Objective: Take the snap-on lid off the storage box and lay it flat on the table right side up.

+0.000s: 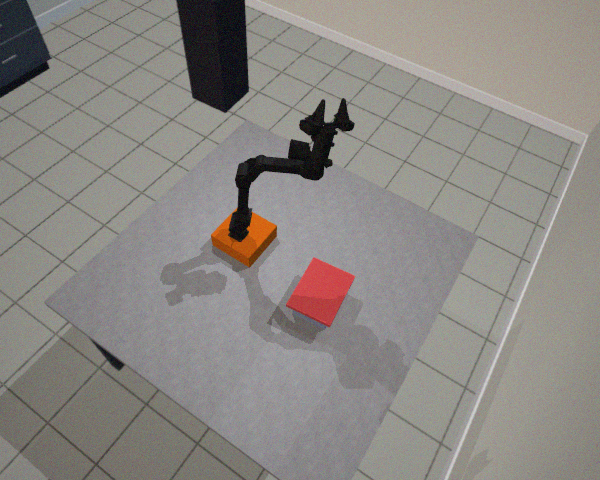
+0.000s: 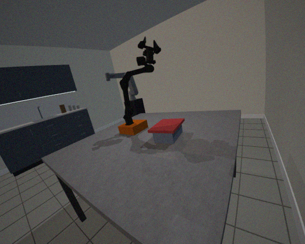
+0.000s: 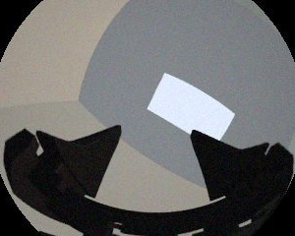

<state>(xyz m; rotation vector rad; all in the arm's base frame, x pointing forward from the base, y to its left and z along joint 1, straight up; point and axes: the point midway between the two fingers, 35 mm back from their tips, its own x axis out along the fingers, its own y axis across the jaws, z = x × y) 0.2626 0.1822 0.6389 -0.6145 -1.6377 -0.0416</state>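
My gripper tip is 170 mm short of the red lid, 250 mm to the left of it and 650 mm above it. The rest, counted from my gripper tip: storage box 170 mm ahead, 250 mm to the right, 700 mm below.
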